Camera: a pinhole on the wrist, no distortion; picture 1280 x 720 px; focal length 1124.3 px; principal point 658.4 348.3 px. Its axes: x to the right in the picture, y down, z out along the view. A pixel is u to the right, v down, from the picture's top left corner.
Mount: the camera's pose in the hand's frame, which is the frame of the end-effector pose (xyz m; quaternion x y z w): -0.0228 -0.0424 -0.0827 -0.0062 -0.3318 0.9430 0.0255
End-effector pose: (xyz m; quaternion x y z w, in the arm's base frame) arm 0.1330 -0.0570 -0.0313 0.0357 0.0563 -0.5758 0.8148
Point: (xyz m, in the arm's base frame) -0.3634 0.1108 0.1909
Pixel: outside the picture
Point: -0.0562 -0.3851 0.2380
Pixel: 47 207
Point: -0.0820 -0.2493 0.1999
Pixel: 341 257
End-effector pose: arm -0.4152 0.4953 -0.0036 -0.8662 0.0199 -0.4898 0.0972
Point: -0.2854 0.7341 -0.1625
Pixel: 885 116
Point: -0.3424 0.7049 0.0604
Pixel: 162 551
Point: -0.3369 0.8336 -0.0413
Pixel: 655 608
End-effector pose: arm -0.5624 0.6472 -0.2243 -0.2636 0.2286 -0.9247 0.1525
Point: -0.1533 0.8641 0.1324
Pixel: 1134 133
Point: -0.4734 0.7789 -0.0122
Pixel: 685 240
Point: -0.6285 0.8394 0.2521
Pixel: 166 502
